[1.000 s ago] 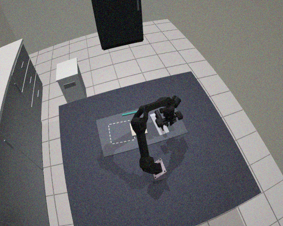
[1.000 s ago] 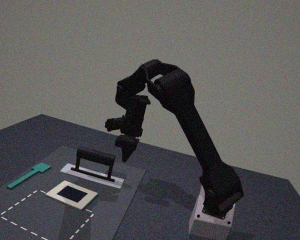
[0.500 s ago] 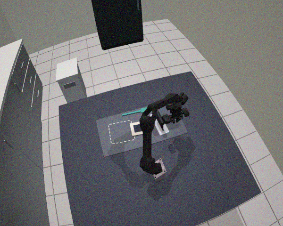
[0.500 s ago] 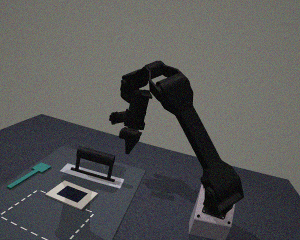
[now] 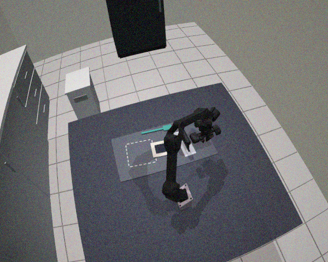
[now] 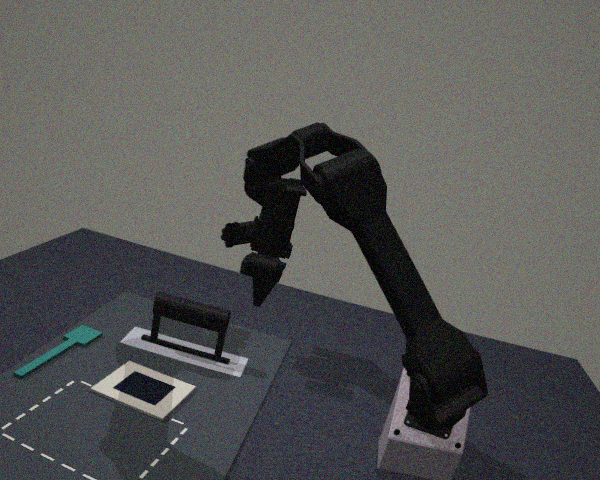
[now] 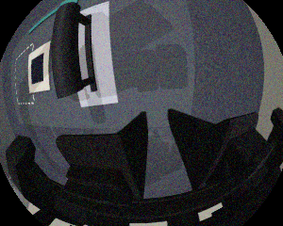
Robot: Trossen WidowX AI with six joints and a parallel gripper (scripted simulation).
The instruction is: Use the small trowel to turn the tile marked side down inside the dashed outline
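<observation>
Right now the trowel is 10 cm ahead of my gripper tip, 11 cm to the left of it and 4 cm below it. Also, from my gripper tip: teal flat tool 23 cm ahead, 24 cm to the left, 8 cm below; then tile 7 cm ahead, 27 cm to the left, 8 cm below.
</observation>
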